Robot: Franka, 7 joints.
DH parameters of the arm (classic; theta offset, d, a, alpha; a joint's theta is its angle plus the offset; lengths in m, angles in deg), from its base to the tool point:
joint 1: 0 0.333 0 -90
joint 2: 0 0 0 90
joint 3: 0 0.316 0.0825 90
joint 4: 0 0 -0.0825 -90
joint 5: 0 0.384 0 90
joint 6: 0 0 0.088 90
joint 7: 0 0.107 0 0
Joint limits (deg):
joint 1: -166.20..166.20
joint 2: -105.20..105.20
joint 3: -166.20..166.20
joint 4: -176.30..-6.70
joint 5: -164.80..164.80
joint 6: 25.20..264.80
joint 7: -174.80..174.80
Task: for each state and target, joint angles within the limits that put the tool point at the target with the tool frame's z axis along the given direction. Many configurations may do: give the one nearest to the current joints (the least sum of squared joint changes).
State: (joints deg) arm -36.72 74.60 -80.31 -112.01 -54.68 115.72 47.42
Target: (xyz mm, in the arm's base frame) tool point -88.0 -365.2 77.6 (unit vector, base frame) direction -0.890 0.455 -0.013
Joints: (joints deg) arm -32.05 57.61 -48.19 -137.15 -29.67 115.39 47.42
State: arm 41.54 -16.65 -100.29 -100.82 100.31 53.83 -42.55
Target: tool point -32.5 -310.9 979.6 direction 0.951 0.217 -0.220
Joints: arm 15.38 6.68 -143.71 -58.99 116.43 44.05 -42.55
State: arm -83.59 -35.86 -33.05 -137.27 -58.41 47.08 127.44
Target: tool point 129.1 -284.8 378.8 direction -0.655 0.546 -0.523
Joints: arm -51.76 -17.35 -6.48 -142.12 -17.72 68.23 127.44
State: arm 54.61 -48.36 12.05 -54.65 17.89 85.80 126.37
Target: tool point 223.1 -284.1 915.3 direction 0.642 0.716 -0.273
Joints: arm 54.98 -57.62 -39.35 -77.99 5.14 94.90 126.37
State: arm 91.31 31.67 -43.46 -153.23 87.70 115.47 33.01
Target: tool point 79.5 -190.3 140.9 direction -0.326 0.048 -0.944
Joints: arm 56.91 61.03 -67.03 -175.93 88.57 125.29 33.01
